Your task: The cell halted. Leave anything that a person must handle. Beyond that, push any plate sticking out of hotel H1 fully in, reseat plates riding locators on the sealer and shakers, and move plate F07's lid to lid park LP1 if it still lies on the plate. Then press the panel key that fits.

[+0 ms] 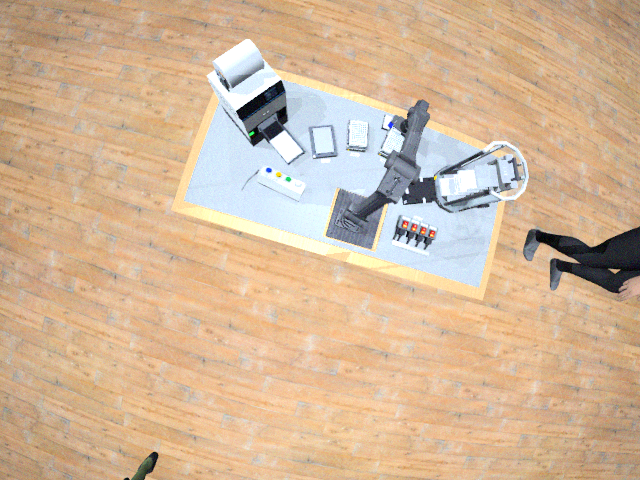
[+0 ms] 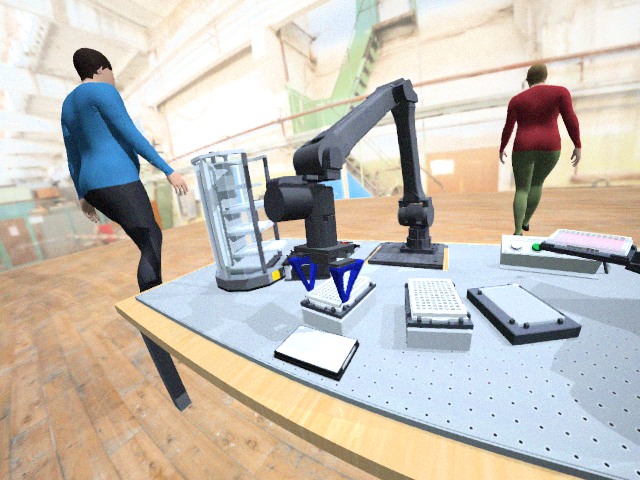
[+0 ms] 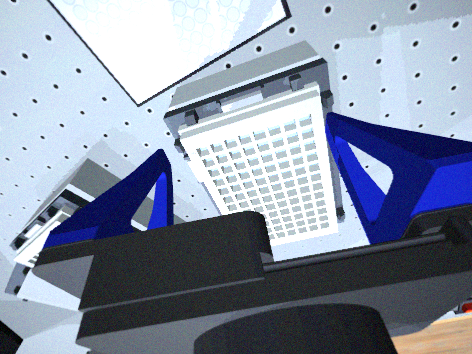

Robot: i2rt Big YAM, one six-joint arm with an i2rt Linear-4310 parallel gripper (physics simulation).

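Seen in the pictures: gripper, fingertip midpoint: (image 1: 398, 133) (image 2: 326, 296) (image 3: 244, 139); arm's base at its link origin: (image 1: 348, 220) (image 2: 418, 250).
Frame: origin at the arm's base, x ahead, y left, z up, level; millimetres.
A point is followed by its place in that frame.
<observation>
My gripper (image 2: 327, 295) {x 489, y -87, z 61 mm} (image 3: 244, 139) {x 489, y -87, z 61 mm} is open and empty, its blue fingers over the two long sides of a white well plate (image 1: 395, 138) {x 462, y -84, z 51 mm} (image 3: 265, 175) {x 455, y -87, z 58 mm} on a shaker. Whether that plate sits level is unclear. A second white plate (image 1: 357, 133) {x 410, y 102, z 52 mm} (image 2: 436, 297) {x 421, y 102, z 56 mm} is on the neighbouring shaker. A pink plate (image 2: 589, 241) {x 225, y 383, z 116 mm} lies on the extended tray of the sealer (image 1: 248, 93) {x 288, y 564, z 319 mm}. The hotel (image 1: 509, 170) {x 374, y -513, z 370 mm} (image 2: 251, 211) {x 398, y -369, z 218 mm} has several shelves; its plate insertion is unclear. The key panel (image 1: 280, 187) {x 30, y 353, z 55 mm} (image 2: 547, 258) {x 98, y 354, z 31 mm} shows blue, yellow, green and white keys. Plate F07's label is unreadable.
A flat white-topped piece (image 2: 316, 348) {x 566, y -67, z 3 mm} (image 3: 150, 45) {x 548, y -48, z 3 mm} lies beside the near shaker. A dark-framed nest (image 1: 323, 140) (image 2: 555, 328) holds a pale sheet. Red-topped units (image 1: 415, 227) {x 77, y -318, z 38 mm} stand near the arm's base mat (image 1: 334, 230) {x -67, y 49, z -1 mm}. A person in blue (image 2: 100, 139) stands by the hotel end; another in red (image 2: 540, 118) is farther back.
</observation>
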